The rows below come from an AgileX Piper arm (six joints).
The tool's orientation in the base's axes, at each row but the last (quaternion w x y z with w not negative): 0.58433, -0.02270, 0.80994, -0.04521; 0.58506, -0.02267, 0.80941, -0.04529; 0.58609, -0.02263, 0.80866, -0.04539; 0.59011, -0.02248, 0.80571, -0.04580; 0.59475, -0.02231, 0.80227, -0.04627; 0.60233, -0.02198, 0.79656, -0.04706; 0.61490, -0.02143, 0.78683, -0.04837; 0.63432, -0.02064, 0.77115, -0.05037; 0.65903, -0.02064, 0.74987, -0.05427; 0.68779, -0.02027, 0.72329, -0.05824; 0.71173, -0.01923, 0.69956, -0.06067; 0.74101, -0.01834, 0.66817, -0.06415; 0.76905, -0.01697, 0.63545, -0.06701
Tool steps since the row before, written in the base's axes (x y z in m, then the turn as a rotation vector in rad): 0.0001, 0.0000, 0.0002, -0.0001, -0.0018, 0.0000; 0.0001, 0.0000, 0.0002, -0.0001, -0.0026, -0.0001; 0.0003, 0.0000, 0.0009, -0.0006, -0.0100, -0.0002; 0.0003, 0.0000, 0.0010, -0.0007, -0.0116, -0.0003; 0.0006, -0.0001, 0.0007, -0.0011, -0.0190, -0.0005; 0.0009, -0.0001, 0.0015, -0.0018, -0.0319, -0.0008; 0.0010, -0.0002, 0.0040, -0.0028, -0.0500, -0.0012; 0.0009, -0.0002, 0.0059, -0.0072, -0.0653, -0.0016; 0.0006, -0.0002, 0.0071, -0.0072, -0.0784, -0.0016; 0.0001, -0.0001, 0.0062, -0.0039, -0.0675, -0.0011; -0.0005, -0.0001, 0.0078, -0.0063, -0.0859, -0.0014; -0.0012, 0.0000, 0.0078, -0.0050, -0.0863, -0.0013; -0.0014, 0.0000, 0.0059, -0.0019, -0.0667, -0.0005
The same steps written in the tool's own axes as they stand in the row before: -0.0002, 0.0000, 0.0000, 0.0002, -0.0018, 0.0000; -0.0002, 0.0000, 0.0000, 0.0004, -0.0026, 0.0001; -0.0009, -0.0001, 0.0000, 0.0013, -0.0099, 0.0000; -0.0010, -0.0001, 0.0000, 0.0015, -0.0115, 0.0000; -0.0008, -0.0002, 0.0004, 0.0025, -0.0189, 0.0000; -0.0017, -0.0002, 0.0005, 0.0042, -0.0317, 0.0000; -0.0041, -0.0006, 0.0000, 0.0065, -0.0497, 0.0001; -0.0059, -0.0008, -0.0002, 0.0092, -0.0650, -0.0034; -0.0071, -0.0009, -0.0003, 0.0106, -0.0780, -0.0027; -0.0061, -0.0008, -0.0002, 0.0087, -0.0671, 0.0000; -0.0077, -0.0010, -0.0003, 0.0110, -0.0854, -0.0014; -0.0078, -0.0010, -0.0004, 0.0111, -0.0857, 0.0000; -0.0060, -0.0008, -0.0002, 0.0085, -0.0662, 0.0020
